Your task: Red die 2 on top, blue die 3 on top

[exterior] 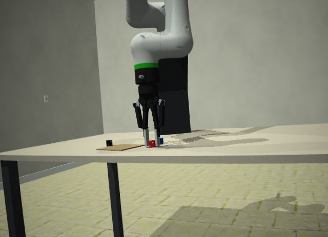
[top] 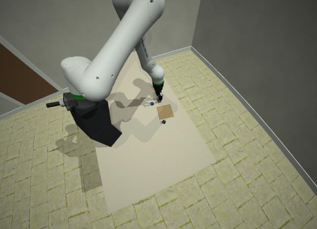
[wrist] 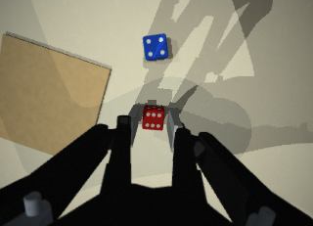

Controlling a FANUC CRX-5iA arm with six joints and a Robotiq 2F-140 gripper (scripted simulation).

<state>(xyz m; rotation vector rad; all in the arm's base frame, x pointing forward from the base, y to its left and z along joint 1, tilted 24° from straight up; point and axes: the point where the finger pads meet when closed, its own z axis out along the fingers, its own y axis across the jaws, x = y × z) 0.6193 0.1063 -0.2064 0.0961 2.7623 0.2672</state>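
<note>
My gripper is now 2 cm above the red die. Round my hand: blue die (8 cm behind, 2 cm below); then black die (24 cm to the right, 7 cm behind, 2 cm below); then brown mat (14 cm to the right, 3 cm below, 1 cm behind).
</note>
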